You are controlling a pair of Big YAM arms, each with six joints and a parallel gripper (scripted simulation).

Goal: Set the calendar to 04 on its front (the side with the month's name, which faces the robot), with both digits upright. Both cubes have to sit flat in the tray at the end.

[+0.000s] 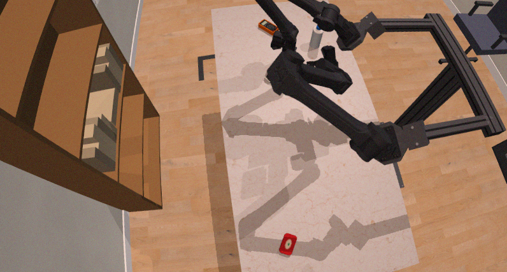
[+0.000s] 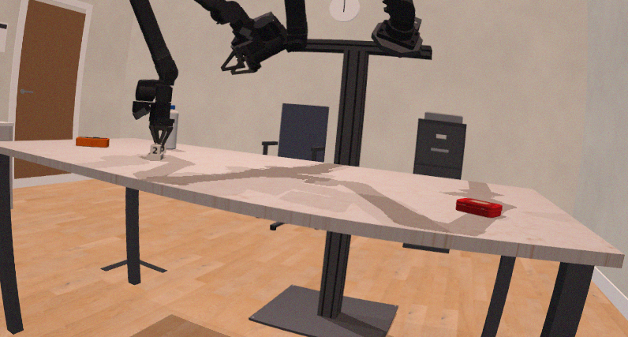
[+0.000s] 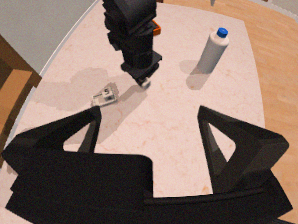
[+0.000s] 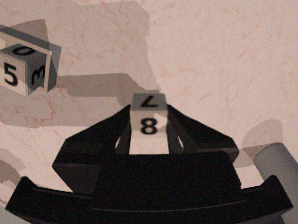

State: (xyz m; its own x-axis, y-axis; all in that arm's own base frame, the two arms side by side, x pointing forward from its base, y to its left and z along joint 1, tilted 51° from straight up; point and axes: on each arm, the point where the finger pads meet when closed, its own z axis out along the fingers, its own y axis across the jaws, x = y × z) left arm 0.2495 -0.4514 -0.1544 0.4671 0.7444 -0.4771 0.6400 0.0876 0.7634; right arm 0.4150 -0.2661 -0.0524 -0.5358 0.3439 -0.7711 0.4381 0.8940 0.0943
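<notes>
My right gripper is now 90 mm short of the white cube and 80 mm to the right of it. From my right hand the other things lie so: red tin 990 mm to the left, 150 mm ahead, 10 mm below; then white calendar tray 100 mm ahead, 90 mm to the left, 20 mm below; then white bottle 200 mm behind, 150 mm to the right, 50 mm above.
</notes>
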